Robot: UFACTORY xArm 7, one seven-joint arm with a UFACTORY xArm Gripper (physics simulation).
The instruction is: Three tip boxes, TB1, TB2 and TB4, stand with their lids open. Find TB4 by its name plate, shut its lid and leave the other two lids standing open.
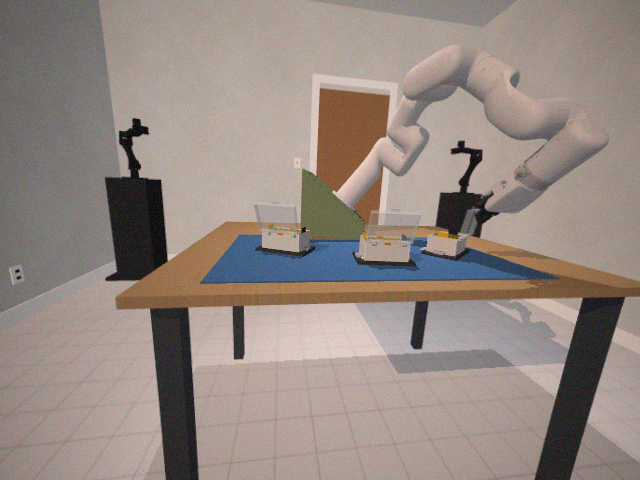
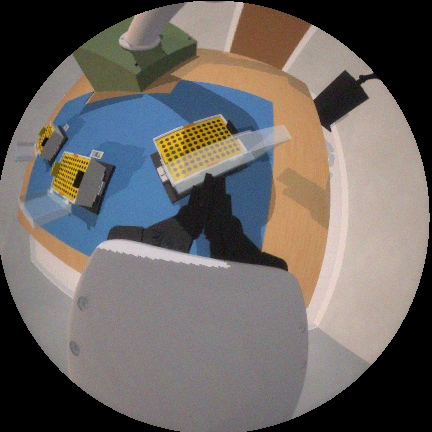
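Where they show: gripper, fingertip midpoint: (image 1: 478, 219) (image 2: 210, 188); arm's base, origin of the base link: (image 1: 343, 201) (image 2: 139, 39).
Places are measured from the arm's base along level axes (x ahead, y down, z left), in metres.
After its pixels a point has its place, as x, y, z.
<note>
The right tip box (image 1: 444, 244) @[0.389, 0.097, 0.229] (image 2: 200, 142) has yellow tips and a clear lid (image 1: 469, 223) @[0.430, 0.025, 0.268] (image 2: 270, 140) @[0.378, -0.012, 0.337] standing open. The middle tip box (image 1: 385, 251) @[0.462, 0.101, 0.005] (image 2: 71, 176) and the left tip box (image 1: 285, 241) @[0.352, 0.100, -0.257] (image 2: 46, 140) also have open clear lids. Small pale plates show at their bases, too small to read, so I cannot tell which is TB4. My gripper (image 1: 479, 210) @[0.428, 0.012, 0.296] (image 2: 210, 188) @[0.428, 0.012, 0.296] is shut and empty. Its fingertips are close to the right box's lid, on its outer side; contact is unclear.
The boxes stand on a blue mat (image 1: 299, 271) @[0.515, 0.136, -0.228] (image 2: 135, 200) @[0.442, 0.136, 0.172] on the wooden table (image 1: 227, 293) @[0.624, 0.139, -0.370] (image 2: 295, 225) @[0.426, 0.139, 0.500]. A green mount (image 1: 328, 211) @[0.108, 0.033, -0.085] (image 2: 112, 67) @[0.123, 0.039, -0.022] is at the back. Black pedestals (image 1: 135, 227) (image 1: 447, 209) stand beyond the table.
</note>
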